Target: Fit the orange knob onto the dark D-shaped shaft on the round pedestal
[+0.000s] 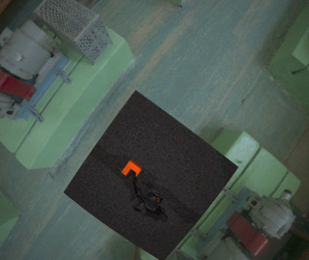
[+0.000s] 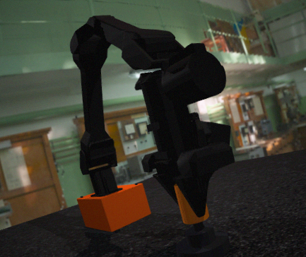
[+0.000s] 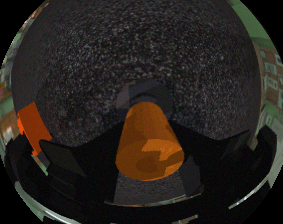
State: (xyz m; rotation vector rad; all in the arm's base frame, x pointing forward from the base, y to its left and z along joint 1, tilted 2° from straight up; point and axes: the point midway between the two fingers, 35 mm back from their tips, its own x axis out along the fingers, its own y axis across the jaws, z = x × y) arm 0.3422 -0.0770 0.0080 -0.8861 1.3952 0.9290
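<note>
The orange knob lies 2 cm above my gripper tip. From my gripper tip the other things lie so: dark shaft pedestal 4 cm below.
</note>
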